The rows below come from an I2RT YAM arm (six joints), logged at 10 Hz.
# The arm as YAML. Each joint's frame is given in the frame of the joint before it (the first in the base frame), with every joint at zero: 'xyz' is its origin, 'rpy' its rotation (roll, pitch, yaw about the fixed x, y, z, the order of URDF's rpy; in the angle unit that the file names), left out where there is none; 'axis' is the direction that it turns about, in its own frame. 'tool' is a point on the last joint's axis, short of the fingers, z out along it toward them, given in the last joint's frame.
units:
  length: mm
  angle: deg
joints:
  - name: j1
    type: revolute
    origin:
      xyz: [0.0, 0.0, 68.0]
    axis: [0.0, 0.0, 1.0]
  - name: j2
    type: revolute
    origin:
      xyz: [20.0, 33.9, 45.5]
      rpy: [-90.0, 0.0, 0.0]
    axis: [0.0, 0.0, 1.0]
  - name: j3
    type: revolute
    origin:
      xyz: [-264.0, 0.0, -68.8]
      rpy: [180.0, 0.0, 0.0]
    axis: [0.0, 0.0, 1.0]
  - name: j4
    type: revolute
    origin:
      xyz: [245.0, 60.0, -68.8]
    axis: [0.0, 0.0, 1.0]
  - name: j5
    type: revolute
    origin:
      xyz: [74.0, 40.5, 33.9]
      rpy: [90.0, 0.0, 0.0]
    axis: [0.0, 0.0, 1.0]
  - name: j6
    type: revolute
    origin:
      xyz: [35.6, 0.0, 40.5]
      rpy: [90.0, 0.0, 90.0]
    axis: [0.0, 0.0, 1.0]
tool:
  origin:
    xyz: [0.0, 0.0, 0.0]
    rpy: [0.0, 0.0, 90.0]
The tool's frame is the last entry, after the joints.
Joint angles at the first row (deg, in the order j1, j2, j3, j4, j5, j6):
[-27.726, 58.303, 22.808, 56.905, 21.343, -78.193]
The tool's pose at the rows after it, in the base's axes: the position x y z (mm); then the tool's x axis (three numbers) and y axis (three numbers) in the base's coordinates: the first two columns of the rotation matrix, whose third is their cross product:
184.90, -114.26, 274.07, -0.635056, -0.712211, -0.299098, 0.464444, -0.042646, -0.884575
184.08, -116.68, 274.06, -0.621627, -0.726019, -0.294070, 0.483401, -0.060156, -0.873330
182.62, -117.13, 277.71, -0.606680, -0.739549, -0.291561, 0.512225, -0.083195, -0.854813
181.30, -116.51, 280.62, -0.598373, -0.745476, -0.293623, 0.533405, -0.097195, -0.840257
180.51, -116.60, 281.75, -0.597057, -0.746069, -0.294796, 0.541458, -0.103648, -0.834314
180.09, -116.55, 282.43, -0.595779, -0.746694, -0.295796, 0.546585, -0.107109, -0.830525
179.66, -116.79, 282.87, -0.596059, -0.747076, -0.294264, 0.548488, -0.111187, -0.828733
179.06, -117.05, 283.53, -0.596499, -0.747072, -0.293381, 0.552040, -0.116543, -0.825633
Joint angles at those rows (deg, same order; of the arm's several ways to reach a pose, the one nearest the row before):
[-28.732, 60.576, 20.949, 61.801, 18.523, -78.696]
[-29.650, 61.692, 20.622, 65.014, 16.884, -78.739]
[-30.109, 62.150, 20.622, 68.029, 15.834, -78.914]
[-30.174, 62.173, 20.622, 69.801, 15.638, -78.980]
[-30.304, 62.171, 20.622, 70.476, 15.617, -79.002]
[-30.350, 62.172, 20.621, 70.894, 15.616, -79.001]
[-30.481, 62.172, 20.621, 71.156, 15.506, -79.089]
[-30.633, 62.171, 20.623, 71.547, 15.442, -79.177]

